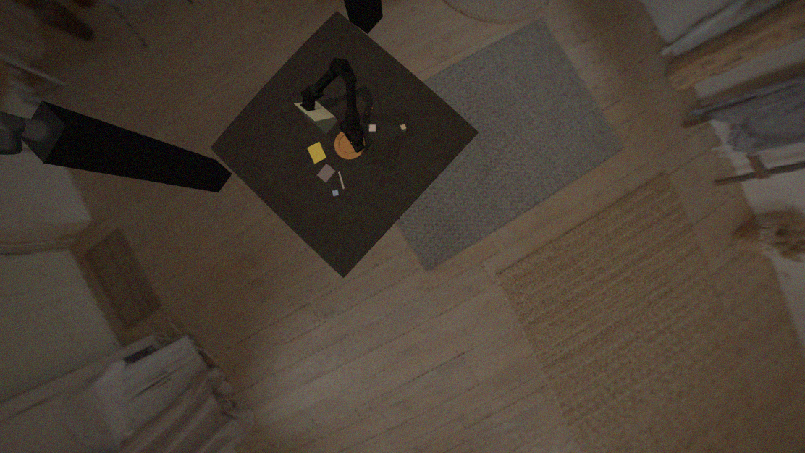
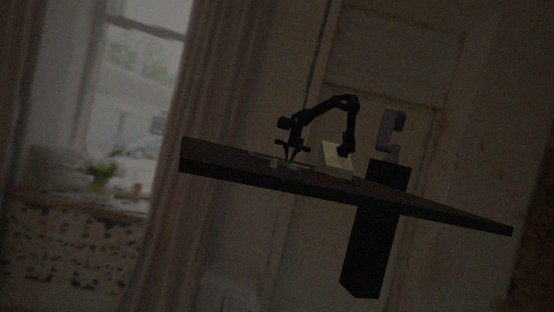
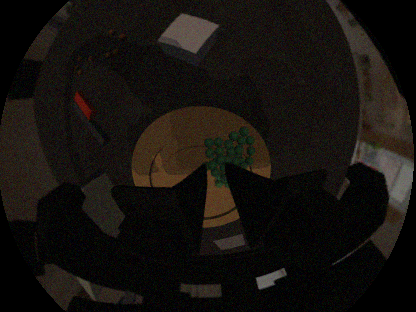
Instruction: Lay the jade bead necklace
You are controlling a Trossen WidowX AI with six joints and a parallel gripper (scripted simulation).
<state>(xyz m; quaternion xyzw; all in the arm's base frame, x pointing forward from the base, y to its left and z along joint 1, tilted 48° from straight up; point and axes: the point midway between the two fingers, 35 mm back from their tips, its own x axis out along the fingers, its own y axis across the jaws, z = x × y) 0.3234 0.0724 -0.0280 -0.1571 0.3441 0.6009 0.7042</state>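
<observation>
My gripper tip is 30 mm to the left of the round bead board, 30 mm past it and 10 mm above it. From my gripper tip the other things lie so: white stick 240 mm to the right, 70 mm ahead, 20 mm below; then grey-white block 140 mm to the left, 20 mm ahead, 10 mm below; then red item 160 mm behind, 150 mm to the left, 20 mm below.
</observation>
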